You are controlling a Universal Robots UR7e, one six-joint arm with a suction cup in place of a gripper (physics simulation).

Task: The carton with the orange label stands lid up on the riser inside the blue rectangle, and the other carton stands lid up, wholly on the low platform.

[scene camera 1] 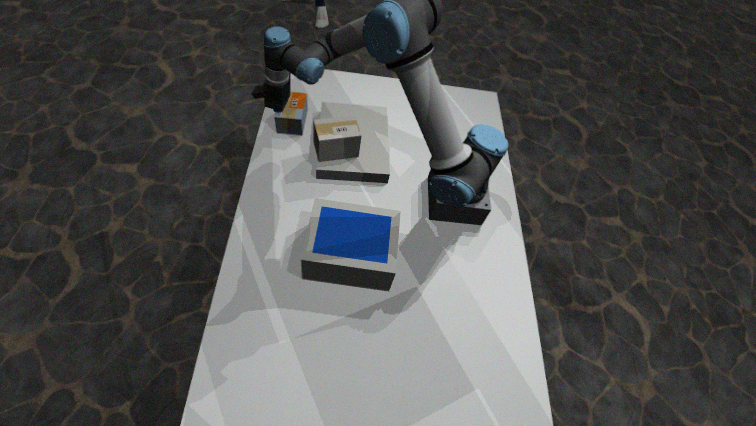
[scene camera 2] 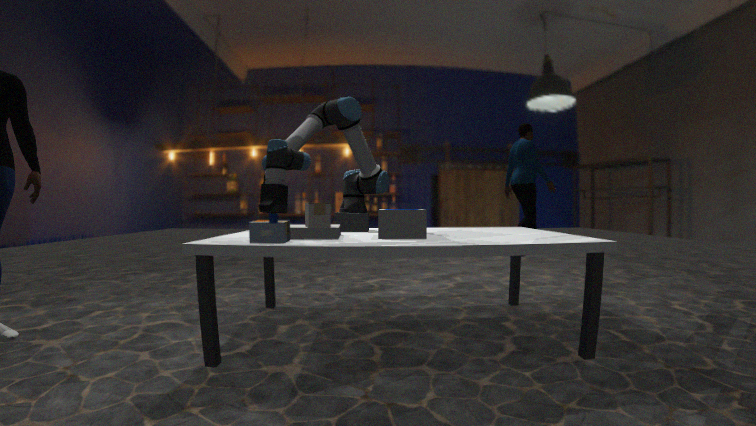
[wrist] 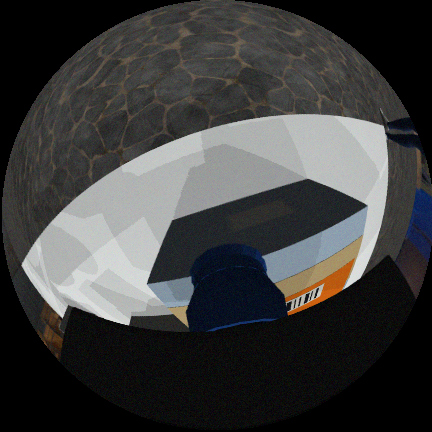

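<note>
The carton with the orange label [scene camera 1: 293,111] [scene camera 2: 269,232] [wrist: 334,275] rests on the table at its far left corner, label face up. My suction cup [scene camera 1: 277,110] [scene camera 2: 273,218] [wrist: 229,266] presses down on its upper face near one edge. The other carton [scene camera 1: 337,139] [scene camera 2: 317,215], with a tan lid and a white label, stands lid up on the low grey platform [scene camera 1: 374,156] [scene camera 2: 327,232]. The riser [scene camera 1: 347,275] [scene camera 2: 402,224] with the blue rectangle [scene camera 1: 353,234] on top stands nearer the front, with nothing on it.
The arm's base [scene camera 1: 458,211] stands to the right of the riser and the arm reaches over the platform. The white table [scene camera 1: 376,359] has its left edge close to the orange-label carton. A person [scene camera 2: 524,173] walks in the background.
</note>
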